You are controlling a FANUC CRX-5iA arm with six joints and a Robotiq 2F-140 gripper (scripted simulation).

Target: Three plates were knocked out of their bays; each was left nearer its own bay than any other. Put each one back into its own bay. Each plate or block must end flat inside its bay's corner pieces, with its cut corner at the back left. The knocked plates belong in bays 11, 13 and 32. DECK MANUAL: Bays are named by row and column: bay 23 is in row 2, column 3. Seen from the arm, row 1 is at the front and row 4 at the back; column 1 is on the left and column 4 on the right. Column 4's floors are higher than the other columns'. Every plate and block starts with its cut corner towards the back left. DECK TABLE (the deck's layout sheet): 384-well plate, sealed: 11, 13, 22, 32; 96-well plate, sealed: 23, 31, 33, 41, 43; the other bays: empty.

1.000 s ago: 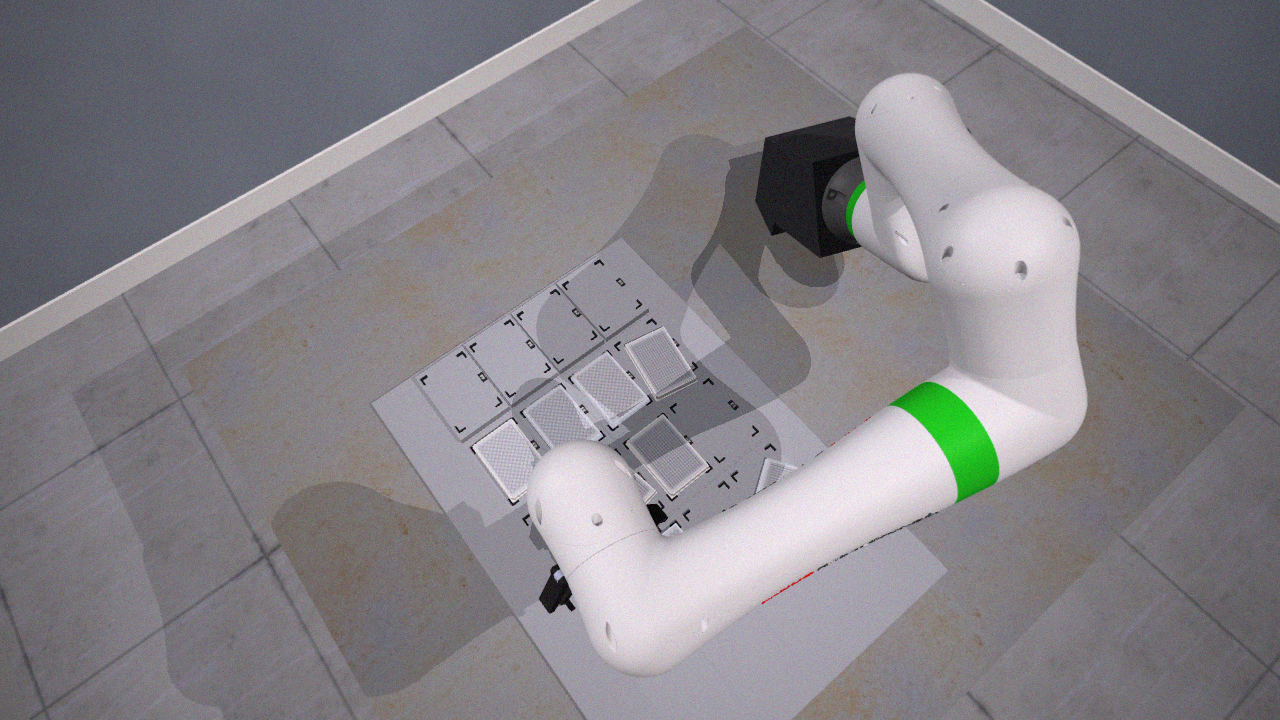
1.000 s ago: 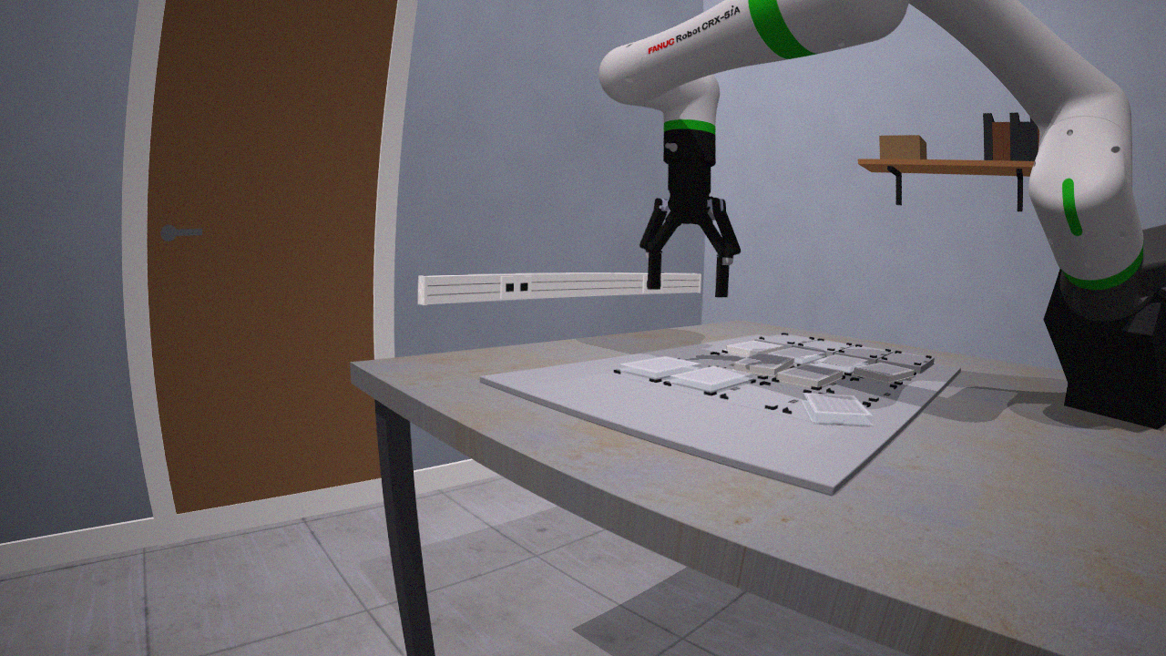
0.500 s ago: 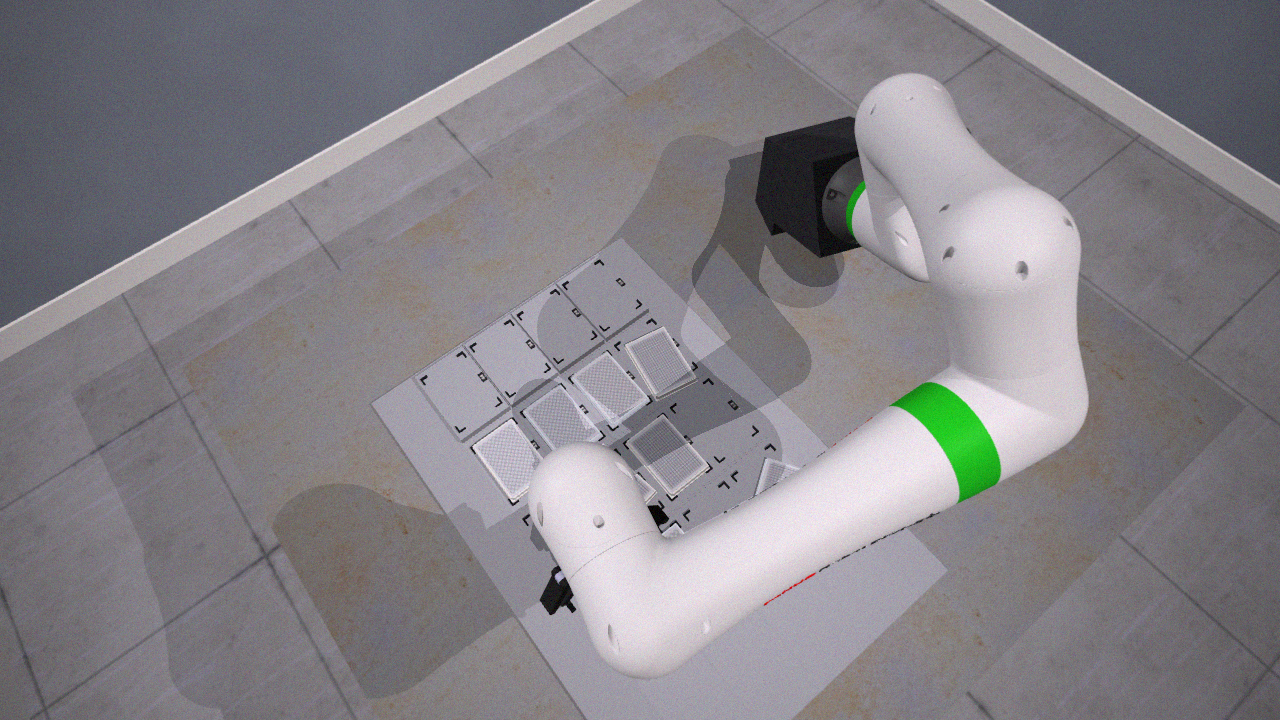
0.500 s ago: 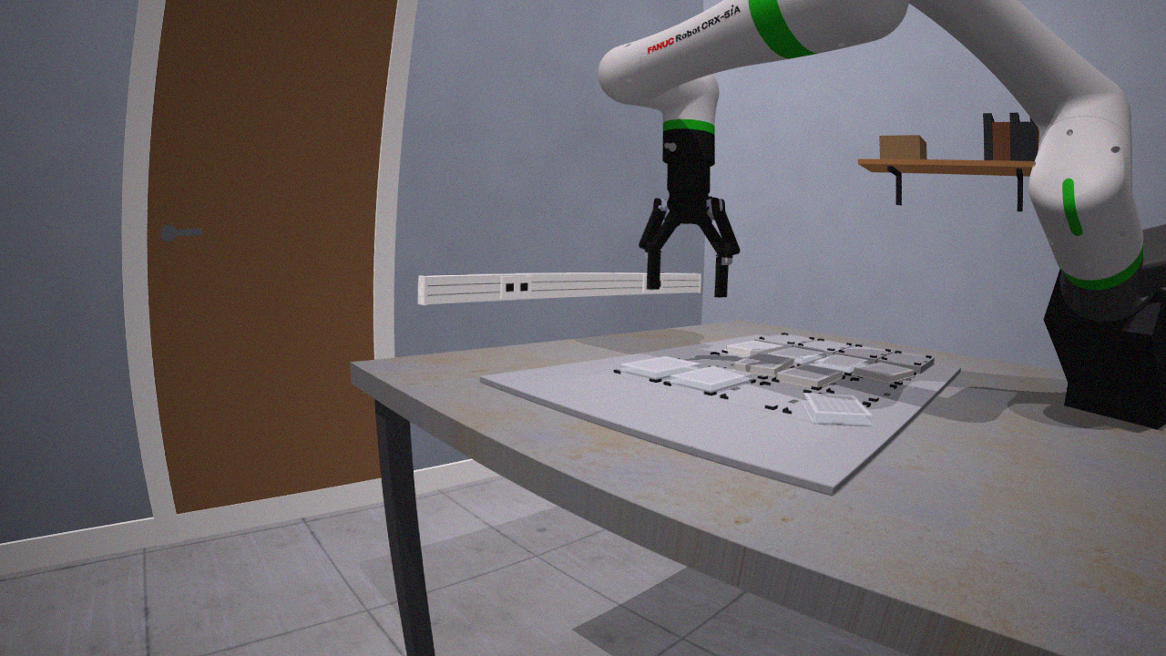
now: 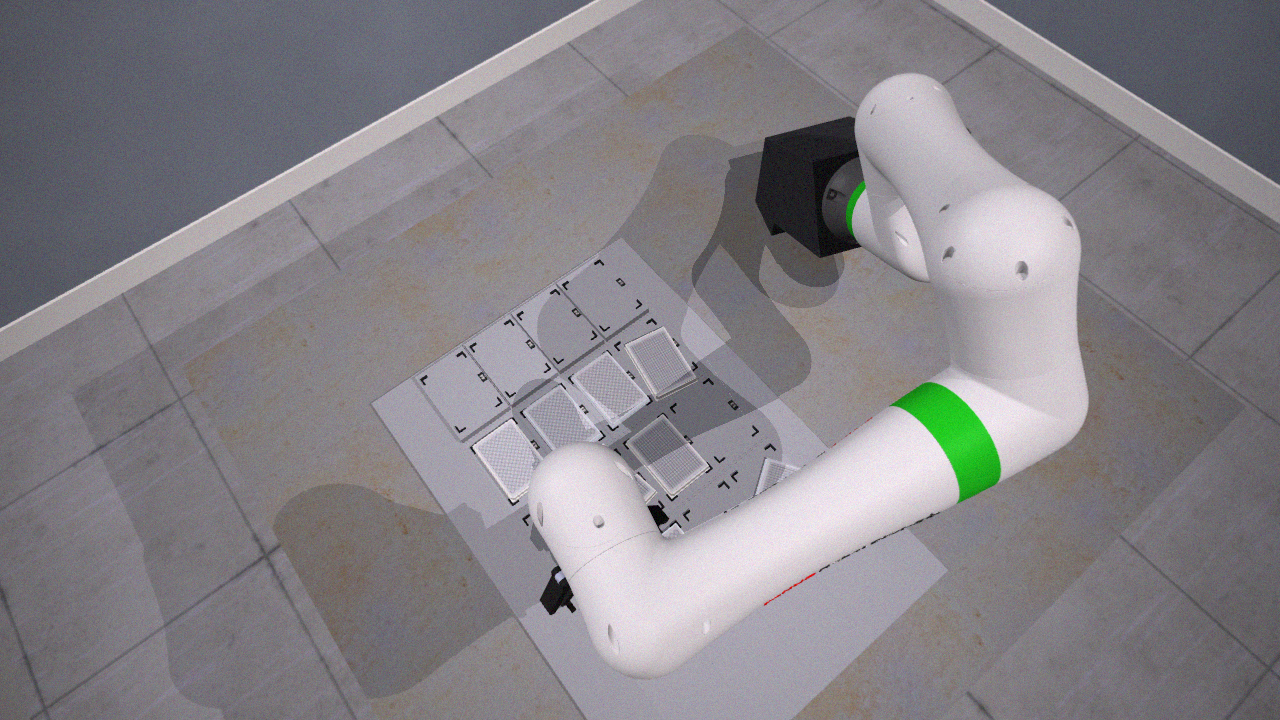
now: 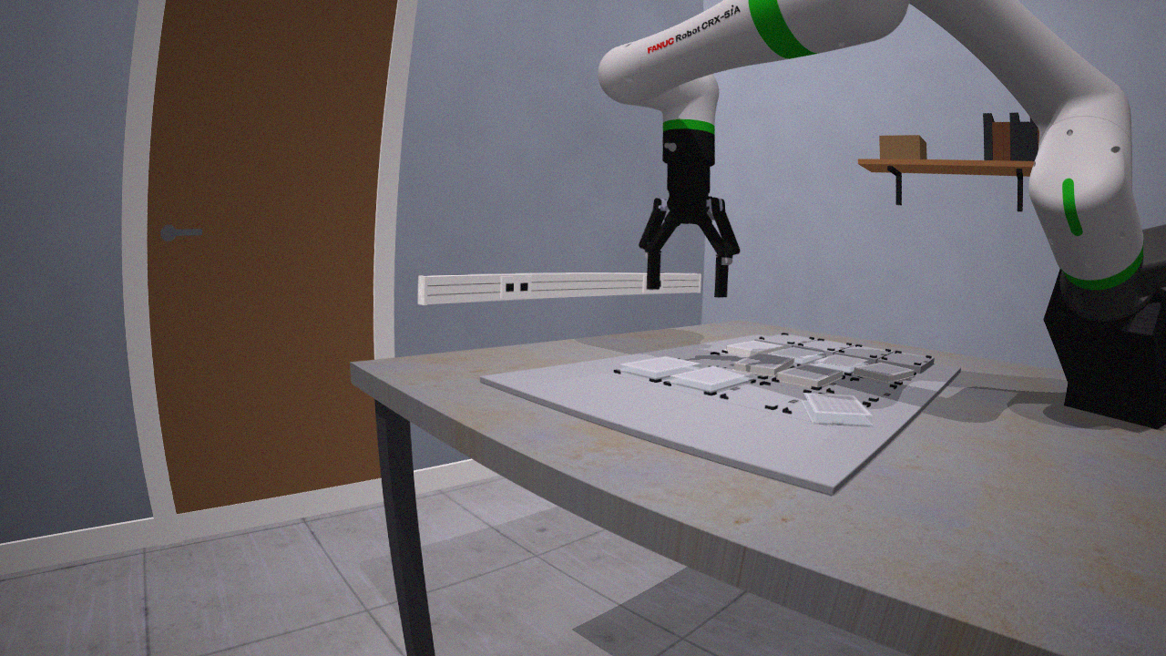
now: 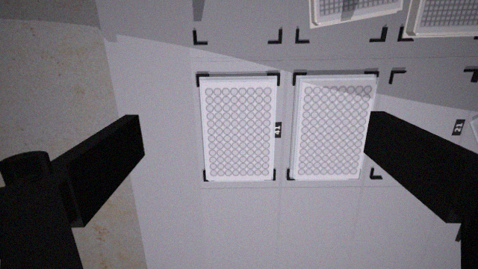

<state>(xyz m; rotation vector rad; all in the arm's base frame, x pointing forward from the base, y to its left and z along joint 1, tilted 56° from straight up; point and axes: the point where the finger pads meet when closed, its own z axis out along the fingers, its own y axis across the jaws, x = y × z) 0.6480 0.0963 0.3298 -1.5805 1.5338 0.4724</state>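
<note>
Now: hand 32 cm to the left of the plate, 26 cm past it and 13 cm above it.
</note>
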